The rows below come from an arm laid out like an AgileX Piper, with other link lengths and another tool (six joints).
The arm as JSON. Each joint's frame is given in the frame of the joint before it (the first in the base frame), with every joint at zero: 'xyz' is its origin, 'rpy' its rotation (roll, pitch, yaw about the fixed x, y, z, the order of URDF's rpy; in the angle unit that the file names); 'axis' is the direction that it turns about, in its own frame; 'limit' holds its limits. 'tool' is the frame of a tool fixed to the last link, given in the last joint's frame.
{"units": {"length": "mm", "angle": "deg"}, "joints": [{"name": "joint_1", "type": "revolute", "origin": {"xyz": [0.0, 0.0, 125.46], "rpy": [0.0, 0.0, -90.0]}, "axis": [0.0, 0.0, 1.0], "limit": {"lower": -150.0, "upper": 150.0}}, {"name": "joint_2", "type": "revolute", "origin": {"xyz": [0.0, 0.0, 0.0], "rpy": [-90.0, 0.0, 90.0]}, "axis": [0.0, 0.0, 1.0], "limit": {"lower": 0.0, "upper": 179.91}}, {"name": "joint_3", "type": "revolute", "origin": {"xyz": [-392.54, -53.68, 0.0], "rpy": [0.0, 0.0, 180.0]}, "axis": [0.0, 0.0, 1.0], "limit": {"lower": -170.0, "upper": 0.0}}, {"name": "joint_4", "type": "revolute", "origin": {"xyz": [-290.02, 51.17, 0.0], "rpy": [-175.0, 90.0, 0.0]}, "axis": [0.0, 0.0, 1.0], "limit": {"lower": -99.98, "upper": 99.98}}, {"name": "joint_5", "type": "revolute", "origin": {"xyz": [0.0, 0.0, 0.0], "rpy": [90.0, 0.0, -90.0]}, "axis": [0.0, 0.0, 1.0], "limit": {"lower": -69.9, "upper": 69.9}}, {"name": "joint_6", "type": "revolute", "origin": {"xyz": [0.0, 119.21, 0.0], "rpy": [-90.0, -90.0, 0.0]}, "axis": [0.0, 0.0, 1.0], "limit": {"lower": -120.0, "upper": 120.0}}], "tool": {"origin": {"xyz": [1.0, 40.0, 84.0], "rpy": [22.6, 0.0, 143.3]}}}
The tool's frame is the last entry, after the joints.
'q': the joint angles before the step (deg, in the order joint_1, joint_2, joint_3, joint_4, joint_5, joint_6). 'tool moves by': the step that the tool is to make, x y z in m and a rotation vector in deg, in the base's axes. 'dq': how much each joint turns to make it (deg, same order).
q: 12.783, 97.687, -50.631, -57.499, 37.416, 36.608
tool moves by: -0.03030, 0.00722, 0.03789, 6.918, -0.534, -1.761
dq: 0.000, -7.730, 0.001, 14.076, 1.519, -9.872
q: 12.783, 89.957, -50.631, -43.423, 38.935, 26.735
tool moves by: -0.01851, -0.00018, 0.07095, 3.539, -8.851, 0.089
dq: 0.000, -9.202, -1.176, 2.791, 0.177, -1.972
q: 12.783, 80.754, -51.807, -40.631, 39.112, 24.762
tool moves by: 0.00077, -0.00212, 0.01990, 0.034, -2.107, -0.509
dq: -0.001, -1.199, -1.767, -0.077, 1.099, -0.168
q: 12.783, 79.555, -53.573, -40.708, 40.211, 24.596
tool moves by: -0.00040, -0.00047, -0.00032, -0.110, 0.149, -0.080
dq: -0.001, -0.001, 0.001, 0.000, 0.194, -0.053
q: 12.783, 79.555, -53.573, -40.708, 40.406, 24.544
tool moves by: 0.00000, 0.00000, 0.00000, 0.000, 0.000, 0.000
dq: 0.000, 0.000, 0.000, 0.000, 0.000, 0.000
